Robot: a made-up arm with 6 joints. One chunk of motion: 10 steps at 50 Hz.
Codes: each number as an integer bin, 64 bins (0 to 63) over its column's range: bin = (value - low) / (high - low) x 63, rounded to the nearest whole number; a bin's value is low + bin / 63 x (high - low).
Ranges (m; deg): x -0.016..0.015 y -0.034..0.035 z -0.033..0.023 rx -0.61..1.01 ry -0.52..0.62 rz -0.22..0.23
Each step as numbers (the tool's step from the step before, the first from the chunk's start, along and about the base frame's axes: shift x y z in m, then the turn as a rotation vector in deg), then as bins.
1 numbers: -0.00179 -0.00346 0.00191 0.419 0.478 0.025
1 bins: 29 28 39 40 55 34
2 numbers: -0.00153 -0.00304 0.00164 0.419 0.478 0.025
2 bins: 29 28 39 40 55 34
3 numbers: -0.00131 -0.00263 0.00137 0.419 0.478 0.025
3 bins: 30 29 39 40 55 34
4 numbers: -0.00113 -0.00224 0.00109 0.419 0.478 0.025
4 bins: 30 29 38 40 55 34
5 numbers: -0.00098 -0.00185 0.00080 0.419 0.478 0.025
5 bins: 31 29 38 40 55 34
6 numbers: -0.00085 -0.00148 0.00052 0.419 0.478 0.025
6 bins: 31 30 38 40 55 34
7 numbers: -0.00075 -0.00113 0.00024 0.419 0.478 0.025
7 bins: 31 30 37 40 55 34
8 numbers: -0.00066 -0.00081 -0.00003 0.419 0.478 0.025
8 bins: 31 30 37 40 55 34
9 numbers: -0.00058 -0.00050 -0.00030 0.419 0.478 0.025
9 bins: 31 31 37 40 55 34
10 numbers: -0.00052 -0.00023 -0.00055 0.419 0.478 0.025
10 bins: 31 31 37 40 55 34
